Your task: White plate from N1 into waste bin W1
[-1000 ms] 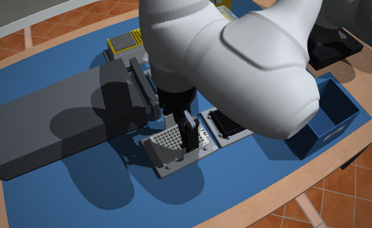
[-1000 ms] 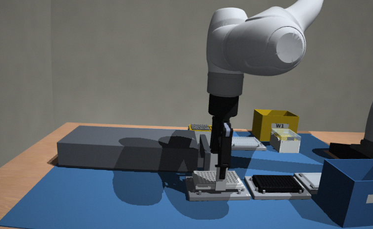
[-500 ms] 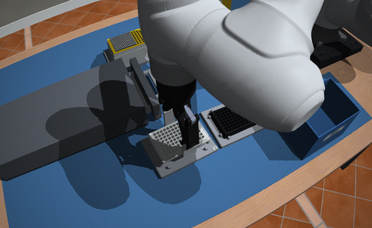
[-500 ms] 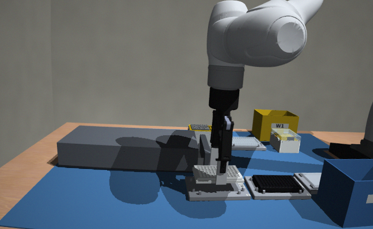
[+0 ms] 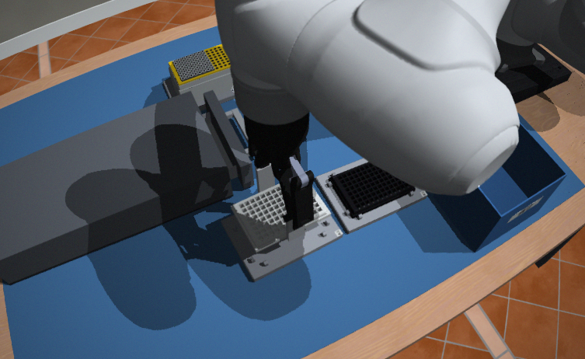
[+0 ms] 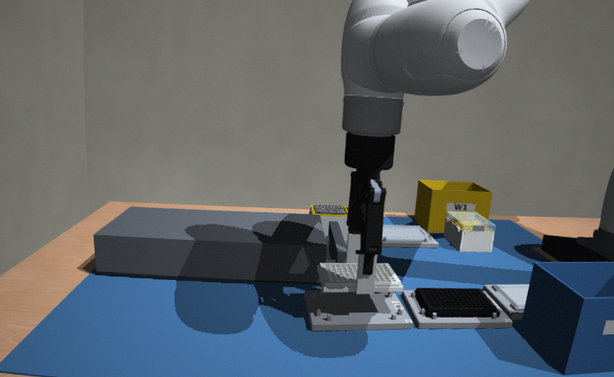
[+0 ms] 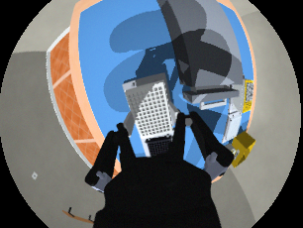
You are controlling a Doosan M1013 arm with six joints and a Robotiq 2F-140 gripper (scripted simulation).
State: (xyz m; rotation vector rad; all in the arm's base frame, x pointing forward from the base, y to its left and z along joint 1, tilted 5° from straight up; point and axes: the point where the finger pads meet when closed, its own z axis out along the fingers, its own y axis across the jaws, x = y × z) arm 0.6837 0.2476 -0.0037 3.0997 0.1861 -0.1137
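Right now my hand is 8 cm above the work nest N1. From my hand the other things lie so: white plate: 2 cm below; then black plate: 18 cm behind, 2 cm to the right, 7 cm below; then long grey drawer unit: 20 cm ahead, 18 cm to the right, 5 cm below.
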